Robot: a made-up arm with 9 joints. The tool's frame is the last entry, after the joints.
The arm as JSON. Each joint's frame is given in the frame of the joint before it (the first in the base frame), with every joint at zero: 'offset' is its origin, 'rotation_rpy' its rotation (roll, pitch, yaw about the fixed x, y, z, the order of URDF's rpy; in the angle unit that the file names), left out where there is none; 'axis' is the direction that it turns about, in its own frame. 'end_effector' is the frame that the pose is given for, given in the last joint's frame.
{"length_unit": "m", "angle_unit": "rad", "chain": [
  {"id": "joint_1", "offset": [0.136, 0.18, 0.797], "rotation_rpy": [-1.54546, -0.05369, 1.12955], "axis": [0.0, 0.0, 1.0]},
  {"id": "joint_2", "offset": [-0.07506, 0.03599, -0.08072], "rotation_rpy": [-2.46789, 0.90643, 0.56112], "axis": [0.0, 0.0, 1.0]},
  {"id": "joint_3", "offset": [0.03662, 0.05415, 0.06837], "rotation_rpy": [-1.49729, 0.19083, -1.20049], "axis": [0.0, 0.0, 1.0]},
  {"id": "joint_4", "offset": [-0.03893, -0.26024, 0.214], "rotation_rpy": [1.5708, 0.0, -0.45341], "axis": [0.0, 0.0, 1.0]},
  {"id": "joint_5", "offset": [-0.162, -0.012, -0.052], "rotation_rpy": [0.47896, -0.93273, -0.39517], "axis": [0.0, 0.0, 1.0]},
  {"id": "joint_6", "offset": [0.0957, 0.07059, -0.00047], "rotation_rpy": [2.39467, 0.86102, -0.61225], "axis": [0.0, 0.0, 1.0]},
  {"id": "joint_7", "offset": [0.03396, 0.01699, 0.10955], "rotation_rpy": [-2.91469, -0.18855, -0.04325], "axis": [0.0, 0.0, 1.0]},
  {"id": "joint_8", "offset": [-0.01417, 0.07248, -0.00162], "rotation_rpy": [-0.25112, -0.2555, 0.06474], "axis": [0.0, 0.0, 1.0]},
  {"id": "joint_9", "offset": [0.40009, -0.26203, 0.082], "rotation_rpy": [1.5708, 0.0, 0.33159], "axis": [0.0, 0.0, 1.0]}
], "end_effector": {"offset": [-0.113, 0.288, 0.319], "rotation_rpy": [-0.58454, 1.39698, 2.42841]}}
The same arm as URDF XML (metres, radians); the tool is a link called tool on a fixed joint. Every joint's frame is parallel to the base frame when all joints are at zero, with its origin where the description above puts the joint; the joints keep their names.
<robot name="arm">
<link name="base_link"/>
<link name="link1"/>
<link name="link2"/>
<link name="link3"/>
<link name="link4"/>
<link name="link5"/>
<link name="link6"/>
<link name="link7"/>
<link name="link8"/>
<link name="link9"/>
<link name="tool"/>
<joint name="joint_1" type="continuous"><parent link="base_link"/><child link="link1"/><origin xyz="0.136 0.18 0.797"/><axis xyz="-0.904509 0.425704 0.0253"/></joint>
<joint name="joint_2" type="continuous"><parent link="link1"/><child link="link2"/><origin xyz="0.041 -0.1 -0.042"/><axis xyz="0.072103 -0.963341 -0.258411"/></joint>
<joint name="joint_3" type="continuous"><parent link="link2"/><child link="link3"/><origin xyz="0.058 -0.072 0.02"/><axis xyz="1 0 0"/></joint>
<joint name="joint_4" type="continuous"><parent link="link3"/><child link="link4"/><origin xyz="0.214 -0.251 -0.079"/><axis xyz="0 -1 0"/></joint>
<joint name="joint_5" type="continuous"><parent link="link4"/><child link="link5"/><origin xyz="-0.012 0.052 0.162"/><axis xyz="-0.150906 -0.528623 0.835336"/></joint>
<joint name="joint_6" type="continuous"><parent link="link5"/><child link="link6"/><origin xyz="0.046 -0.096 -0.053"/><axis xyz="0.039099 0.99708 0.065599"/></joint>
<joint name="joint_7" type="continuous"><parent link="link6"/><child link="link7"/><origin xyz="-0.024 0.112 -0.018"/><axis xyz="-0.309597 -0.93719 -0.160698"/></joint>
<joint name="joint_8" type="continuous"><parent link="link7"/><child link="link8"/><origin xyz="0.07 -0.019 -0.014"/><axis xyz="0 -1 0"/></joint>
<joint name="joint_9" type="continuous"><parent link="link8"/><child link="link9"/><origin xyz="-0.378 -0.082 -0.293"/><axis xyz="-1 0 0"/></joint>
<joint name="tool_joint" type="fixed"><parent link="link9"/><child link="tool"/><origin xyz="-0.319 -0.288 0.113" rpy="0.1362 -0.1312 -0.1144"/></joint>
</robot>

